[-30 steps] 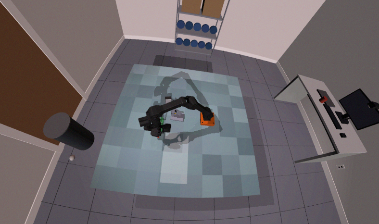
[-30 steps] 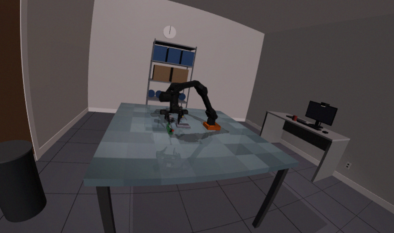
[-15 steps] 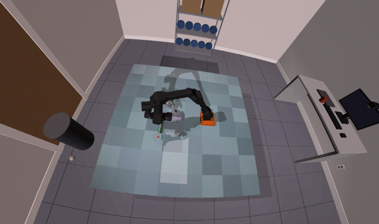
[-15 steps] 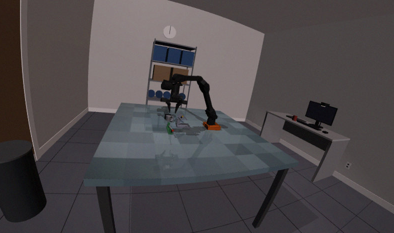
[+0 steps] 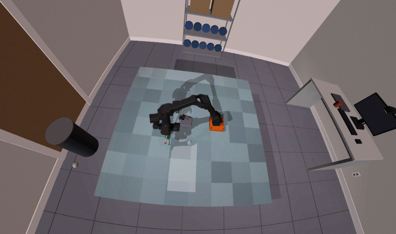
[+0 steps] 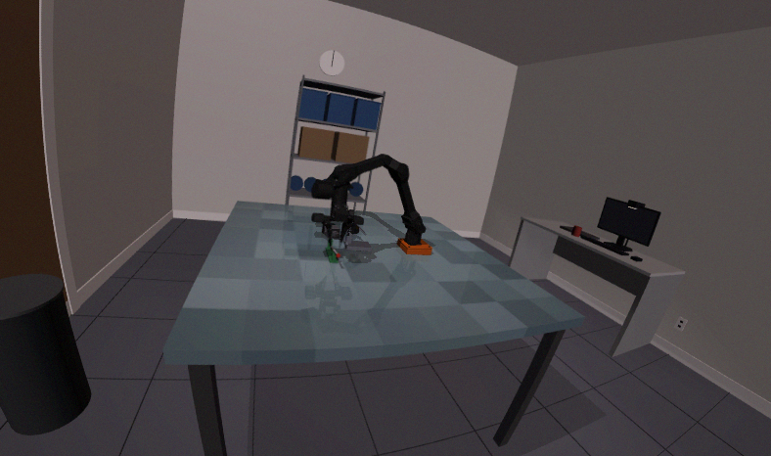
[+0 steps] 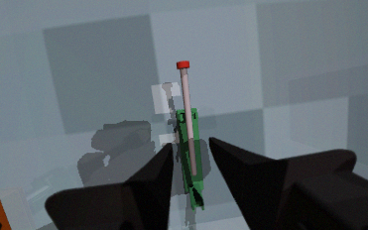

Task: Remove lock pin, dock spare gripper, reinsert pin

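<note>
Right now my gripper tip is 5 cm above the green bracket and 4 cm to the left of it. The rest, counted from my gripper tip: grey mount (13 cm to the right, 12 cm behind, 2 cm below); then spare gripper (27 cm to the right, 5 cm below, 5 cm behind).
</note>
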